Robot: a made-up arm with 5 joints.
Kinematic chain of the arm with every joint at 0, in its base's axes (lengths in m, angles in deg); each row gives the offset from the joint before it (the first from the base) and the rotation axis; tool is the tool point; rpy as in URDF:
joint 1: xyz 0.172 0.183 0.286 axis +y
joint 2: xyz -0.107 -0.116 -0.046 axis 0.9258 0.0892 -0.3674
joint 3: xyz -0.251 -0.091 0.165 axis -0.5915 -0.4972 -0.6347
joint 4: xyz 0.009 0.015 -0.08 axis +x
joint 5: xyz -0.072 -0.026 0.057 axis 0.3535 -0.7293 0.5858
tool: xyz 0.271 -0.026 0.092 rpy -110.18 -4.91 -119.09
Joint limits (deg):
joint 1: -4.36..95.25
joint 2: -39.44..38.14
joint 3: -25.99..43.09
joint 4: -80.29..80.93
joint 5: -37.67..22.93
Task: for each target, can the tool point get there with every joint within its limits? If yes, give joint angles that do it. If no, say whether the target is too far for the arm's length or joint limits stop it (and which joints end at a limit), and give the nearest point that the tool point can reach.
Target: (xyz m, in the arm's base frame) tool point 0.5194 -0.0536 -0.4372
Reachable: no: joint limits stop it (at a limit: joint 1, joint 2, joint 4, joint 5) | nearest point -0.0080 -0.0485 0.1039 | short by 0.756 m
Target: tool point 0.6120 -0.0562 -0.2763
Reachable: no: joint limits stop it (at a limit: joint 1, joint 2, joint 4) | nearest point 0.4126 -0.1182 0.3848 | short by 0.693 m
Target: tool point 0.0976 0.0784 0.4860
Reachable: yes | joints 25.66 2.28 -13.98 -63.87 -11.25
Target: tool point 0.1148 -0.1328 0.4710
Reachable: yes | joints 37.68 9.30 2.66 -10.05 -23.30
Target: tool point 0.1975 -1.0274 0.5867
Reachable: no: too far | nearest point 0.2030 -0.3172 0.6520 | short by 0.713 m
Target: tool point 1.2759 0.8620 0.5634
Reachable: no: too far | nearest point 0.5142 0.1545 0.5427 | short by 1.040 m
